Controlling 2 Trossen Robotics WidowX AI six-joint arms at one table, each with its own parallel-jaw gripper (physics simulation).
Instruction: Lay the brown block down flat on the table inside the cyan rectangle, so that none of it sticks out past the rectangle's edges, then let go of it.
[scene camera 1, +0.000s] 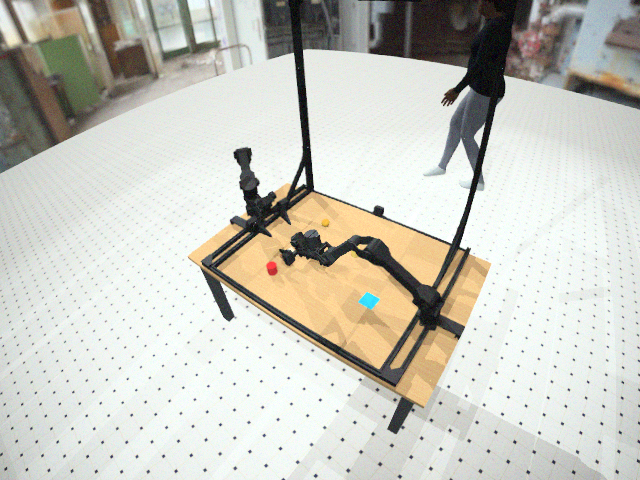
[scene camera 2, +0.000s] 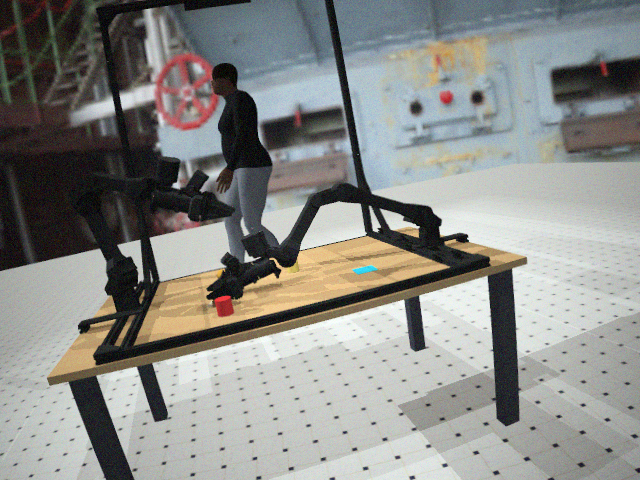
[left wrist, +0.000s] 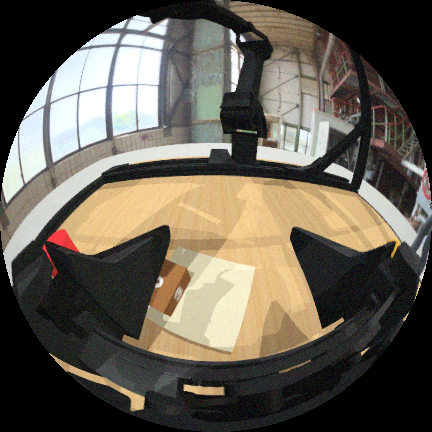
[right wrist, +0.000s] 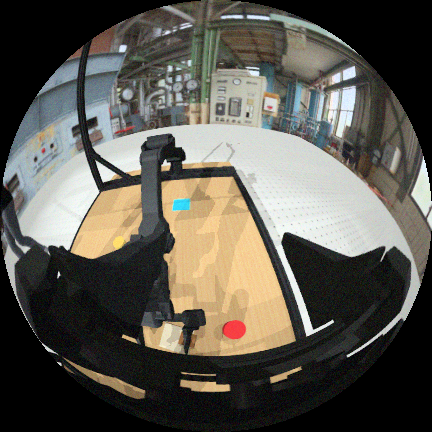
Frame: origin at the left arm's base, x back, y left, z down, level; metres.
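Where they show: left gripper, fingertip midpoint: (scene camera 1: 286, 244) (scene camera 2: 206, 293) (left wrist: 233, 232); right gripper, fingertip midpoint: (scene camera 1: 281, 230) (scene camera 2: 233, 212) (right wrist: 226, 237); left arm's base, origin of the base link: (scene camera 1: 428, 319) (scene camera 2: 431, 244) (right wrist: 176, 170); right arm's base, origin of the base link: (scene camera 2: 128, 309) (left wrist: 242, 160).
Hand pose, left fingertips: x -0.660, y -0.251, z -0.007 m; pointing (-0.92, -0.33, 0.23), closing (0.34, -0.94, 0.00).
Note:
Each offset is from my left fingertips to the top centre of the thing. "*": to the spot under its first point.
The brown block @(dx +0.014, dy +0.058, dz +0.007 m) (left wrist: 176, 287) (right wrist: 190, 341) is at the left part of a cream square @(* dx +0.033, dy +0.023, dz +0.025 m) (left wrist: 217, 300) (right wrist: 170, 336) in the left wrist view, partly hidden by a finger; two sides with white marks show. The cyan rectangle @(* dx +0.424, dy +0.199, dz +0.025 m) (scene camera 1: 369, 300) (scene camera 2: 366, 269) (right wrist: 181, 204) lies on the table with no block on it. My left gripper (scene camera 1: 290, 248) (scene camera 2: 213, 296) (left wrist: 233, 232) is open and empty, low over the table by the block, with one finger in front of the block in its wrist view. My right gripper (scene camera 1: 279, 229) (scene camera 2: 232, 211) (right wrist: 226, 237) is open and empty, high above the table.
A red cylinder @(dx -0.006, dy +0.153, dz -0.016 m) (scene camera 1: 272, 268) (scene camera 2: 224, 306) (left wrist: 61, 245) (right wrist: 234, 329) stands near my left gripper. An orange-yellow object @(dx +0.127, dy -0.197, dz -0.012 m) (scene camera 1: 325, 222) lies farther back. A yellow cylinder @(dx +0.312, dy -0.036, dz -0.012 m) (scene camera 2: 293, 267) (right wrist: 118, 243) stands behind my left arm. Black rails (scene camera 1: 305, 328) run along the table edges.

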